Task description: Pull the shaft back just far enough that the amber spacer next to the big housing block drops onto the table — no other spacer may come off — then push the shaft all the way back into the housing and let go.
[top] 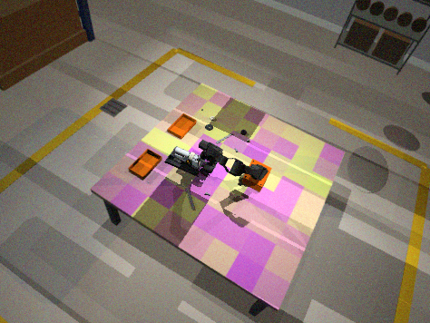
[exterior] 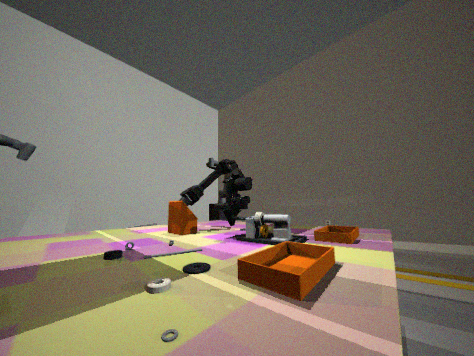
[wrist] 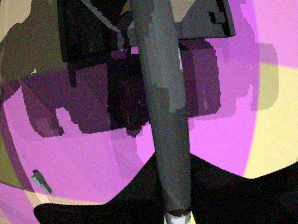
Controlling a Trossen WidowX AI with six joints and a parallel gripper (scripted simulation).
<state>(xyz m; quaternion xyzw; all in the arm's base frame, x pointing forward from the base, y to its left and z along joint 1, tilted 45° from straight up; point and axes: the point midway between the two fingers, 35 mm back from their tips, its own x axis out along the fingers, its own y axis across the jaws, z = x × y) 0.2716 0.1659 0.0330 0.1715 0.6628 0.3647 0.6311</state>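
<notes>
My gripper tip is 6 cm short of the grey shaft, 3 cm below it and 2 cm to the right of it. Also, from my gripper tip: black disc 31 cm to the right, 27 cm ahead, 4 cm below; then amber spacer 16 cm ahead, 4 cm to the left, 1 cm below.
</notes>
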